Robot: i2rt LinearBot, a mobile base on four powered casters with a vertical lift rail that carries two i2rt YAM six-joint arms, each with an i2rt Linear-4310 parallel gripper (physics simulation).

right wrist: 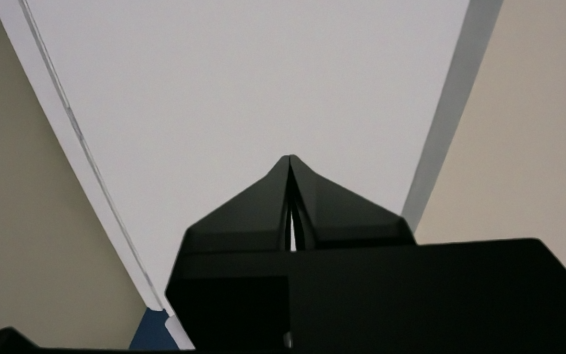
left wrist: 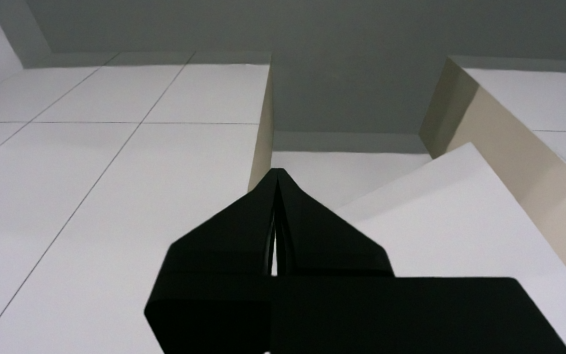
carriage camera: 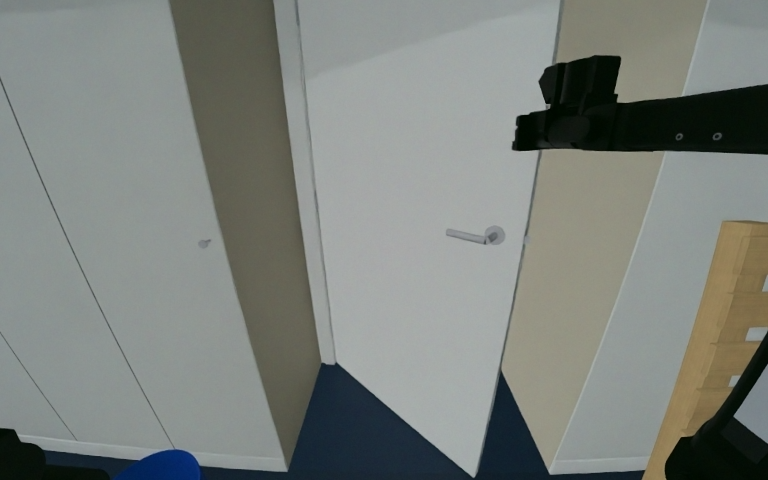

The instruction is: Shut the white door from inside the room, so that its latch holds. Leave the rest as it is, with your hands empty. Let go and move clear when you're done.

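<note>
The white door (carriage camera: 396,169) (left wrist: 450,225) (right wrist: 250,100) stands open, swung into the room from the left jamb (carriage camera: 310,237). Its free edge is at the right, with a small latch bolt (carriage camera: 526,240) sticking out. Its lever handle (carriage camera: 467,236) points left and looks about level. My right gripper (carriage camera: 516,134) (right wrist: 289,166) is shut and empty, in front of the door's upper part near the free edge; contact cannot be told. My left gripper (left wrist: 276,179) is shut and empty, pointing upward, with the door to its right in the left wrist view; its fingers do not show in the carriage view.
Beige recess walls (carriage camera: 249,198) (carriage camera: 589,226) flank the door. White panels (carriage camera: 113,226) with a small knob (carriage camera: 203,243) are at the left. A slatted wooden piece (carriage camera: 716,294) stands at the right. A blue rounded object (carriage camera: 161,466) is at the bottom left. The floor (carriage camera: 362,424) is dark blue.
</note>
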